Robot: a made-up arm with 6 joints.
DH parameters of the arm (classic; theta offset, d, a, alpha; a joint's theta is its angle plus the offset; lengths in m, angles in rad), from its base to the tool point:
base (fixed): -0.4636 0 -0.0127 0
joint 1: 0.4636 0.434 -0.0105 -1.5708
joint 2: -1.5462 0 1.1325 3.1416
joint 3: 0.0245 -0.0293 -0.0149 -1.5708
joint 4: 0 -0.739 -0.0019 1.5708
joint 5: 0 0.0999 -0.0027 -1.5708
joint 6: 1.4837 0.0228 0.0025 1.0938
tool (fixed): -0.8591 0.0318 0 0
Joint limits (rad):
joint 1: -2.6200..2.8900
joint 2: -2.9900..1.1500
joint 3: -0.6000..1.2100
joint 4: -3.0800..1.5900
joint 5: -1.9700..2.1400
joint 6: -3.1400..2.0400
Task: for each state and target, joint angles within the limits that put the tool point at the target. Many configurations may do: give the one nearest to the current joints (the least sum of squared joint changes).
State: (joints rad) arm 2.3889 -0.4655 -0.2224 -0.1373 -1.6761 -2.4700
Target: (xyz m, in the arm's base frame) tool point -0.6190 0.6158 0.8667
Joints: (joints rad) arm 2.4634 0.4010 -0.5814 -0.1977 -1.7000 -2.4534
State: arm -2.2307 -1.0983 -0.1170 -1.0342 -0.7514 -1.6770
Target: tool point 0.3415 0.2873 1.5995
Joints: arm -2.5679 -0.9905 -0.0075 -1.1048 -0.7358 -1.6877
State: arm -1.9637 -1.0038 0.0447 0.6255 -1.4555 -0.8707
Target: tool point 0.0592 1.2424 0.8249
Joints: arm -1.6712 -1.9069 -0.2456 0.5640 -1.4225 -0.8920
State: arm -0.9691 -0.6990 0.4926 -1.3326 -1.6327 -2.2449
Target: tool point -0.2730 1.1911 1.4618
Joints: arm -1.3798 -1.3221 0.5772 -1.3582 -1.6103 -2.2591
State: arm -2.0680 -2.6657 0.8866 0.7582 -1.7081 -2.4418
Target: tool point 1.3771 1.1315 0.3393
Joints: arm -2.4754 -1.8849 0.8046 0.7827 -1.7488 -2.4285
